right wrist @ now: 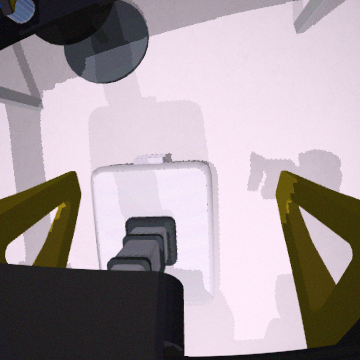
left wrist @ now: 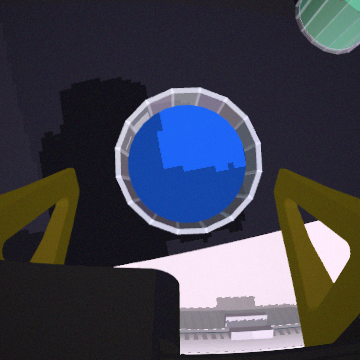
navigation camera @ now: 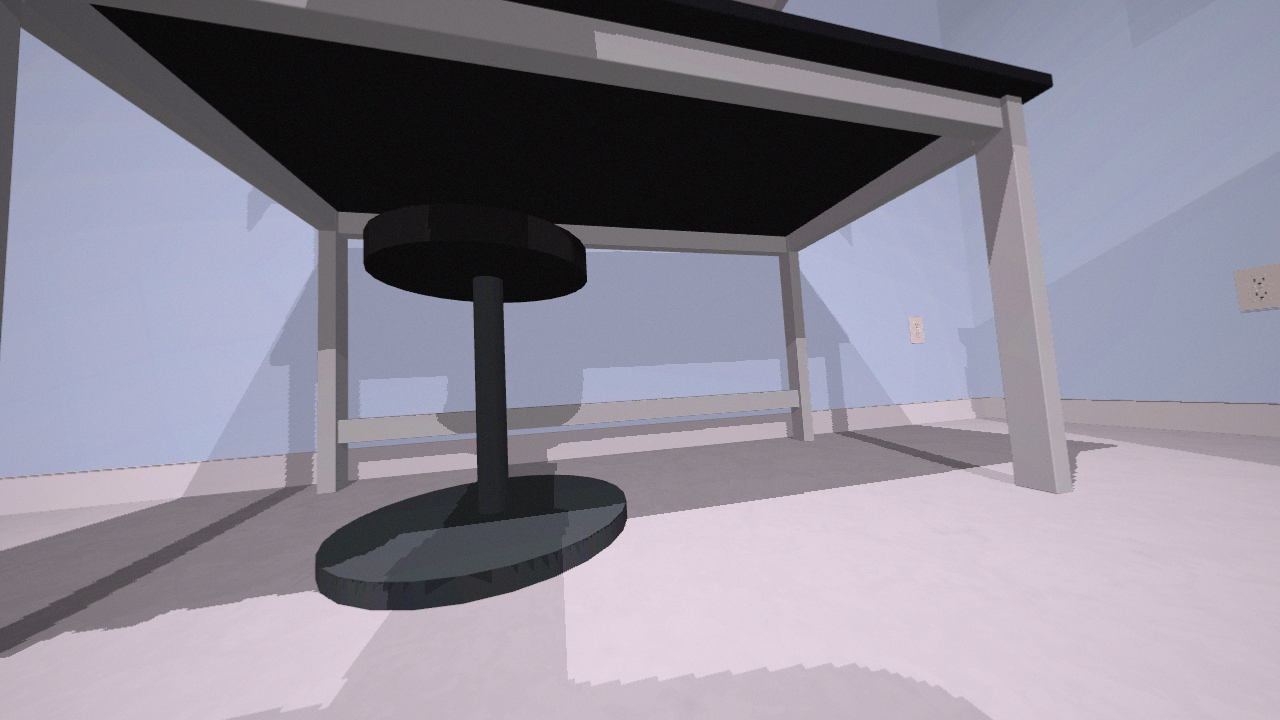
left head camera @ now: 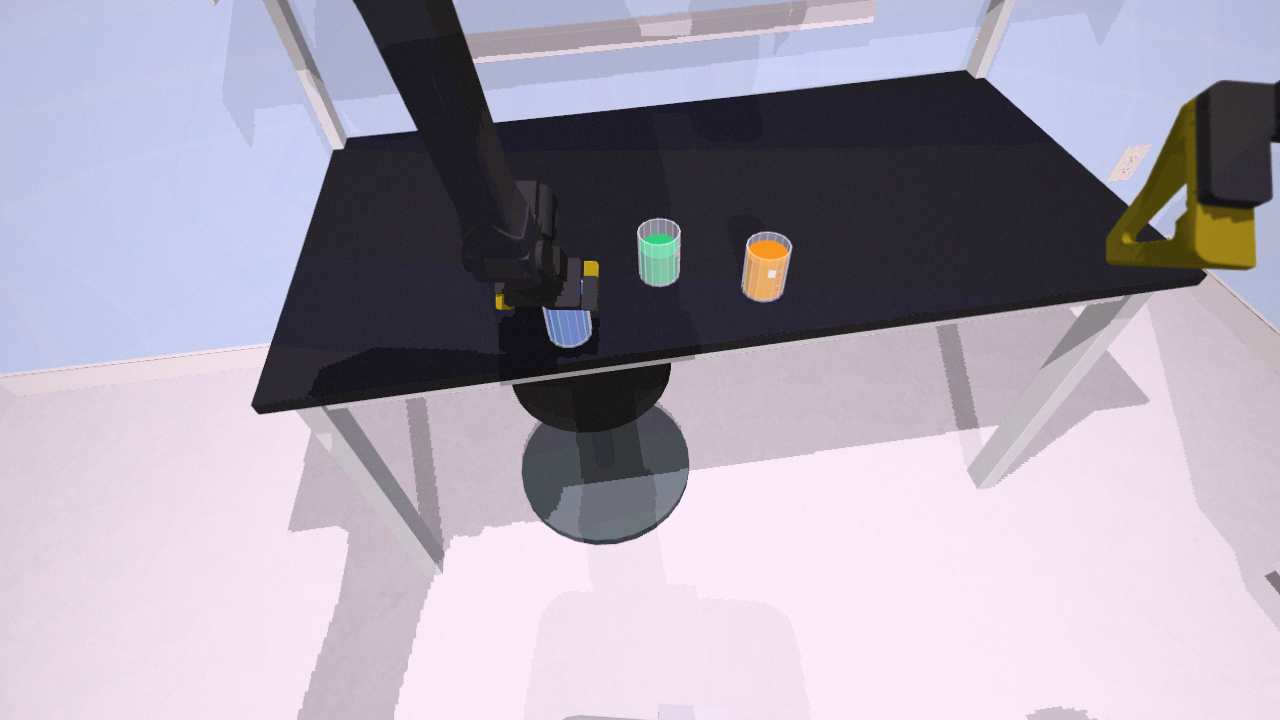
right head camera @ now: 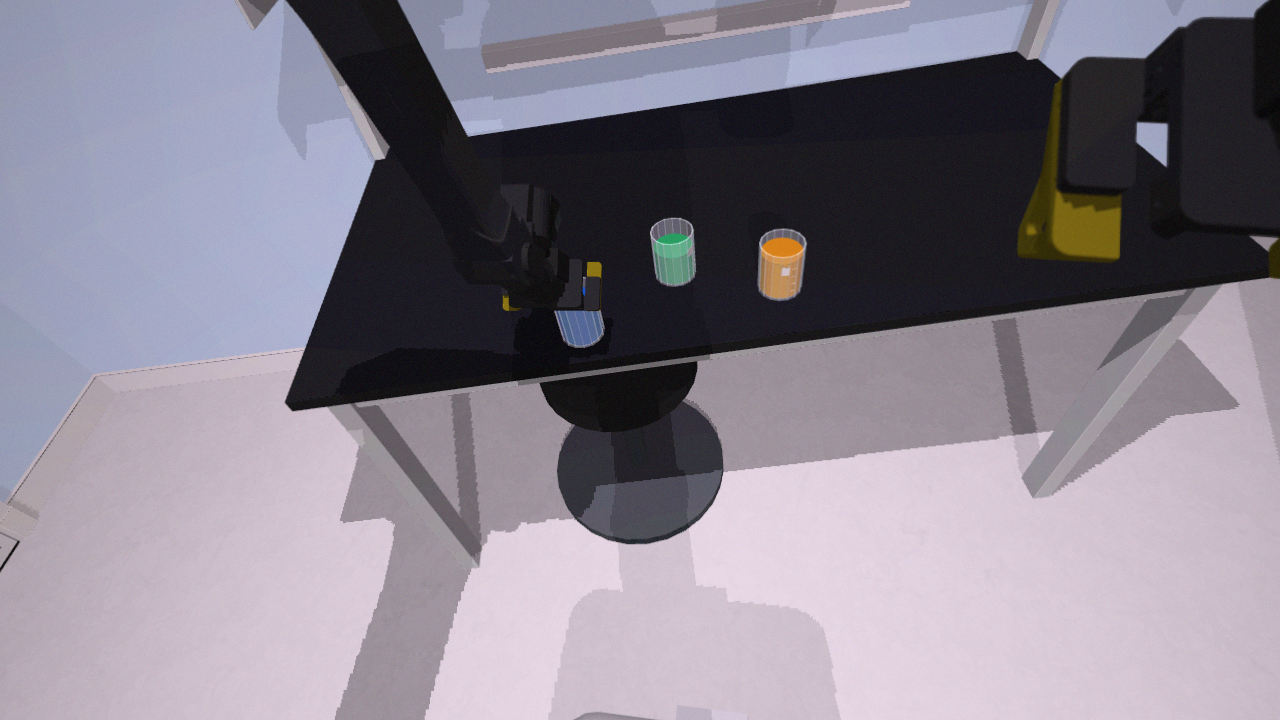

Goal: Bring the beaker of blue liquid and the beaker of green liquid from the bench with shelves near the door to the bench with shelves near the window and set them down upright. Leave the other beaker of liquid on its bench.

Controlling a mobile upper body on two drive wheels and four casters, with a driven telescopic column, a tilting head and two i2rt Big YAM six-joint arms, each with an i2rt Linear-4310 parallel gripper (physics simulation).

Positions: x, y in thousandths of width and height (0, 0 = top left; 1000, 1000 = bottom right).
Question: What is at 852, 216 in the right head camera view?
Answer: The right gripper.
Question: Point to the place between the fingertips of the right gripper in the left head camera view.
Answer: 950, 363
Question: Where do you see a beaker of blue liquid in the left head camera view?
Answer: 443, 456
